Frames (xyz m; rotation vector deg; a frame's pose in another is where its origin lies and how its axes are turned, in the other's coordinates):
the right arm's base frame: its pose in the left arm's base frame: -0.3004 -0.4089 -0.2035 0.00 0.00 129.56
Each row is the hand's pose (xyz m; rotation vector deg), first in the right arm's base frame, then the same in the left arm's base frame.
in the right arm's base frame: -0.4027 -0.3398 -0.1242 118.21 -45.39 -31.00
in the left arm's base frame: 0.2180 -0.5030 -0.3277 93.40 89.48 42.22
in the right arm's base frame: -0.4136 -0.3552 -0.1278 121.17 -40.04 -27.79
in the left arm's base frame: 0.2369 -0.5015 -0.3313 90.57 95.42 43.81
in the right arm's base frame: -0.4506 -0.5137 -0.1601 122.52 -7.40 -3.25
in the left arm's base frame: 0.3826 -0.4291 -0.3636 66.56 121.69 66.89
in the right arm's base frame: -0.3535 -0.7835 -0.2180 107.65 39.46 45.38
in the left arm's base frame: 0.5288 -0.1824 -0.4215 -12.36 -138.81 -96.65
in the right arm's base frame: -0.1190 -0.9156 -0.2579 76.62 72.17 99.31
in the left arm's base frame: 0.4813 0.0825 -0.4614 30.28 -92.83 -77.89
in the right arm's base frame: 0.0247 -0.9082 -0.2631 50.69 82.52 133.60
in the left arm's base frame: 0.3841 0.1886 -0.4666 41.16 -62.85 -59.39
